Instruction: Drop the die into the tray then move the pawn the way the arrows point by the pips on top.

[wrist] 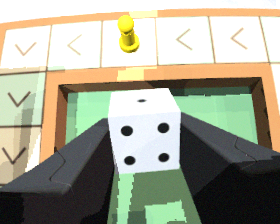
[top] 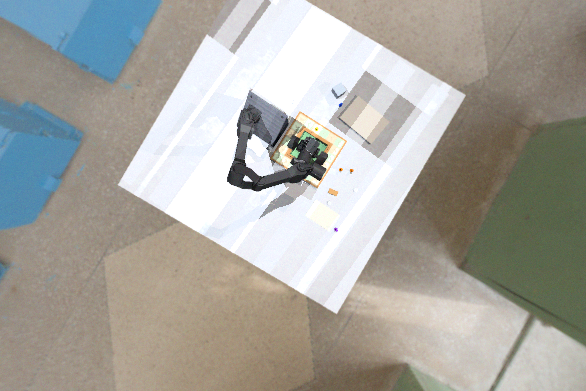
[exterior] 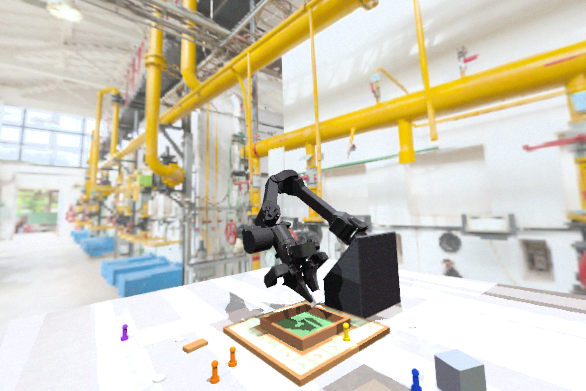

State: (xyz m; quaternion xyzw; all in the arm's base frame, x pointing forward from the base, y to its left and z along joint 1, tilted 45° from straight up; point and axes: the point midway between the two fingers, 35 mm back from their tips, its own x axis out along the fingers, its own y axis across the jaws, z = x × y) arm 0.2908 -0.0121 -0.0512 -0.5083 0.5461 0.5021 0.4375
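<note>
Now: gripper tip right at the white die. The rest, counted from my gripper tip: yellow pawn (8 cm to the left, 5 cm below, 1 cm behind); grey cube (30 cm to the left, 6 cm below, 3 cm behind); blue pawn (25 cm to the left, 7 cm below, 2 cm ahead).
</note>
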